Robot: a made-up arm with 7 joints. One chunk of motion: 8 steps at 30 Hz.
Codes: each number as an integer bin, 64 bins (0 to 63) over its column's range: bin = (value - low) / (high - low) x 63, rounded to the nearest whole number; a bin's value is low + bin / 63 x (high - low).
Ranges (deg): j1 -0.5..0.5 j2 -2.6..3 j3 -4.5..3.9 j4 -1.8..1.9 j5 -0.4..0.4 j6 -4..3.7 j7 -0.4..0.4
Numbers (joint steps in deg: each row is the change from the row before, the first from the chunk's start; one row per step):
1: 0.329 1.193 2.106 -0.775 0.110 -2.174 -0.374
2: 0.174 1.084 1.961 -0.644 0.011 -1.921 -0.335
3: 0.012 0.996 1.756 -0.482 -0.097 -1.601 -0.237
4: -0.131 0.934 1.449 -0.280 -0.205 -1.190 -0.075
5: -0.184 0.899 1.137 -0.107 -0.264 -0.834 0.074
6: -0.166 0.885 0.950 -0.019 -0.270 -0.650 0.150
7: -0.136 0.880 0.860 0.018 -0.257 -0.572 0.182
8: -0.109 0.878 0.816 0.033 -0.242 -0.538 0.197
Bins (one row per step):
1: 52 43 50 17 40 15 2
2: 42 41 48 20 32 17 5
3: 32 40 47 22 24 20 13
4: 23 40 45 26 15 23 26
5: 20 39 42 29 11 26 37
6: 21 39 41 30 10 27 43
7: 23 39 40 31 11 28 46
8: 25 39 40 31 12 28 47

